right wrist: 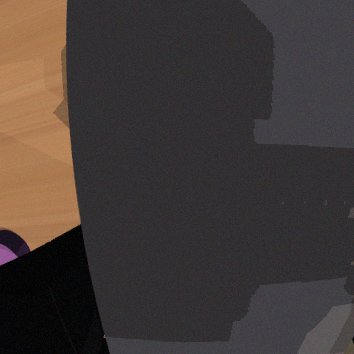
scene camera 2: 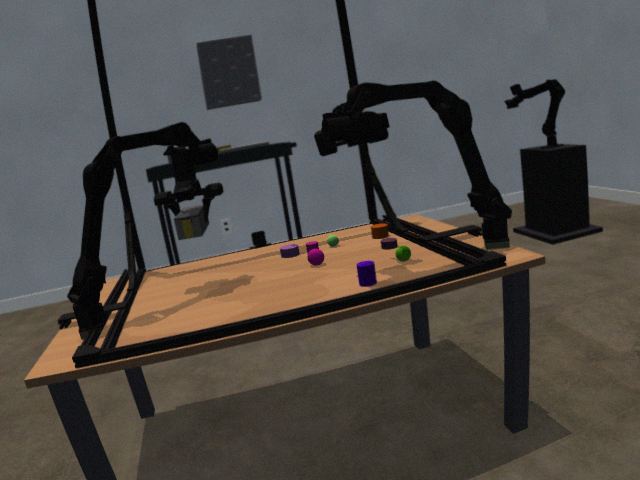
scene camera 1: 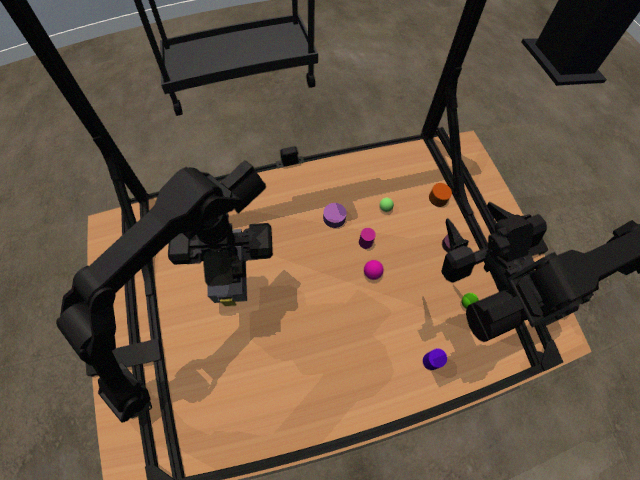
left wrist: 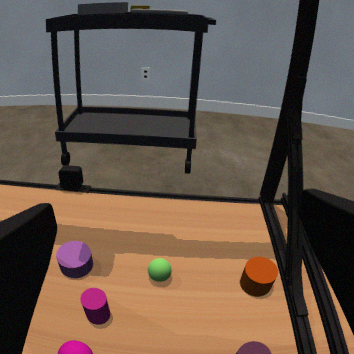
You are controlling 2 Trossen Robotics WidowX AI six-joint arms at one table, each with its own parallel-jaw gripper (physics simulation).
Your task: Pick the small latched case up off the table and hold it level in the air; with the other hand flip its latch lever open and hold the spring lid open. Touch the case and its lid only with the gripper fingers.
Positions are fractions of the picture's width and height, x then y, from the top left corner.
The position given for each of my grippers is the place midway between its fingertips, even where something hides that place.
My left gripper (scene camera 1: 0.73, 0.44) is open and holds nothing. The table carries a purple cylinder (left wrist: 0.21, 0.73) and an orange cylinder (left wrist: 0.73, 0.77). Also in view: my right gripper (scene camera 1: 0.36, 0.54) and a grey latched case (scene camera 2: 0.31, 0.45).
The grey latched case also shows in the right wrist view (right wrist: 0.58, 0.42) and in scene camera 1 (scene camera 1: 0.37, 0.61). My left gripper shows as well in scene camera 2 (scene camera 2: 0.53, 0.30) and in the left wrist view (left wrist: 0.50, 0.59). My right gripper shows as well in the right wrist view (right wrist: 0.65, 0.62) and in scene camera 2 (scene camera 2: 0.30, 0.47). The left wrist view does not show the grey latched case: it is out of frame. The right wrist view misses the orange cylinder: it is out of frame.
